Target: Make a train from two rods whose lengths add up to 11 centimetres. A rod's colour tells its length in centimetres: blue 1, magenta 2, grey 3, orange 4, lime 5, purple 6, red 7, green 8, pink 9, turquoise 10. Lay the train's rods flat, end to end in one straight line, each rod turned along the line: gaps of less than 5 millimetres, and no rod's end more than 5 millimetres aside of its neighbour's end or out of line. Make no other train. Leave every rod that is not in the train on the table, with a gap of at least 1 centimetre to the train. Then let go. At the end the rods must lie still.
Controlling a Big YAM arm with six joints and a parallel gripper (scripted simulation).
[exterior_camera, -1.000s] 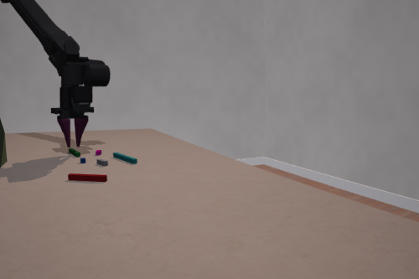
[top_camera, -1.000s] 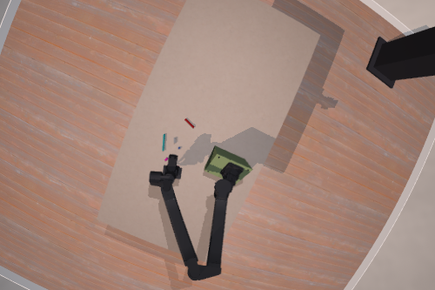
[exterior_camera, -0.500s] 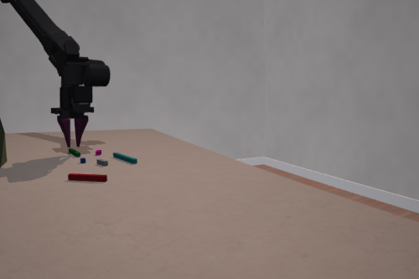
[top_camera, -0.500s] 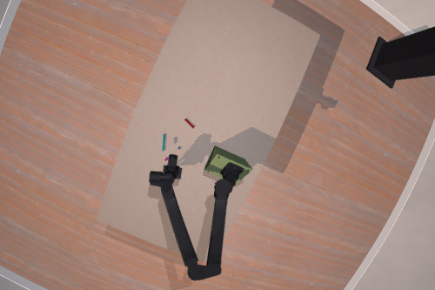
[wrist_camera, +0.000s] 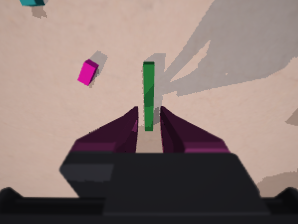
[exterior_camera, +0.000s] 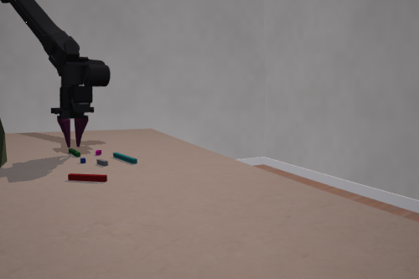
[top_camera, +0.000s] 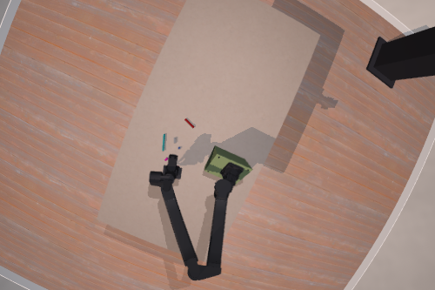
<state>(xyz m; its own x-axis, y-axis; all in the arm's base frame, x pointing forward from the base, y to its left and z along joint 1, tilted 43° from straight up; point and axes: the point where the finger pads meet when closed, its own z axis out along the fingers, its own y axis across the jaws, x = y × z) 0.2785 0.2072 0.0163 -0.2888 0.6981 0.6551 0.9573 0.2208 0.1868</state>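
The green rod lies 20 mm below my hand. Also, from my hand: magenta rod (60 mm ahead, 20 mm to the right, 20 mm below); then grey rod (140 mm to the right, 70 mm ahead, 20 mm below); then blue rod (110 mm to the right, 20 mm below, 20 mm ahead).
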